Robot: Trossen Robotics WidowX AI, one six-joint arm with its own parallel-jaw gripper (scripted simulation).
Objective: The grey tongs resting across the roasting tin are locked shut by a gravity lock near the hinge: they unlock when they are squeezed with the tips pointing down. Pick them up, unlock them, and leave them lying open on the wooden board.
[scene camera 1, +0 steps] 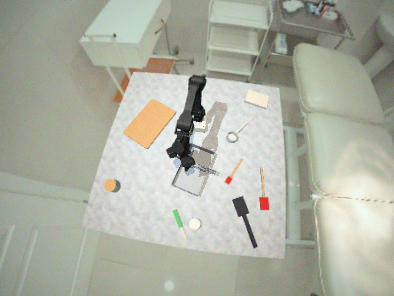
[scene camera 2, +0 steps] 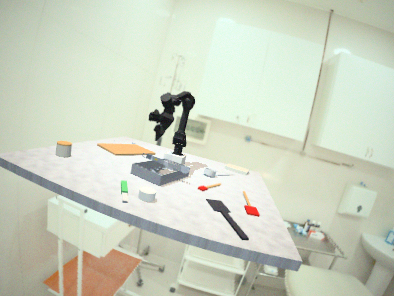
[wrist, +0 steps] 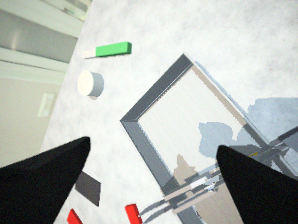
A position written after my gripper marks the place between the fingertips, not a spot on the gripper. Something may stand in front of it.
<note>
My gripper [wrist: 153, 146] is open, with nothing in its grasp. Also in view: a wooden board [scene camera 1: 148, 124] and a roasting tin [scene camera 2: 152, 171].
The roasting tin is seen too in the wrist view [wrist: 176, 127].
</note>
